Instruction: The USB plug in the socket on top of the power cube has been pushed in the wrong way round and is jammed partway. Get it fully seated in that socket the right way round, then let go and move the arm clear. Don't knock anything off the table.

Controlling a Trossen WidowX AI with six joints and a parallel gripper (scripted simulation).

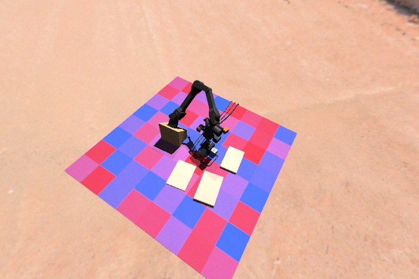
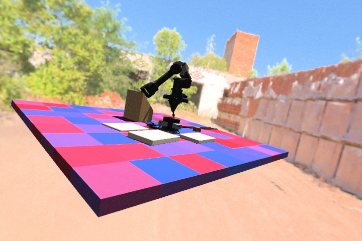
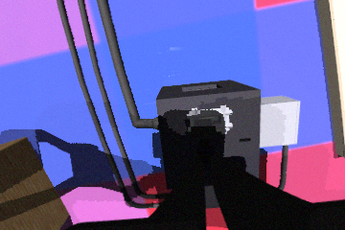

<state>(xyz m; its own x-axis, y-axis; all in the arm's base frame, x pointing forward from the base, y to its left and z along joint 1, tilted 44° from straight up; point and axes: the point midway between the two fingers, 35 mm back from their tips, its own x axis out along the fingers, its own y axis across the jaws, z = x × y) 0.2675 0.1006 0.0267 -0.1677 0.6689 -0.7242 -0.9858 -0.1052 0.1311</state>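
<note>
My gripper tip is now 1 cm short of the silver USB socket, 1 cm to the right of it and 5 cm above it. The rest, counted from my gripper tip: dark USB plug: 1 cm to the left, 1 cm below; then small orange block: 2 cm ahead, 24 cm to the left, 10 cm below.
</note>
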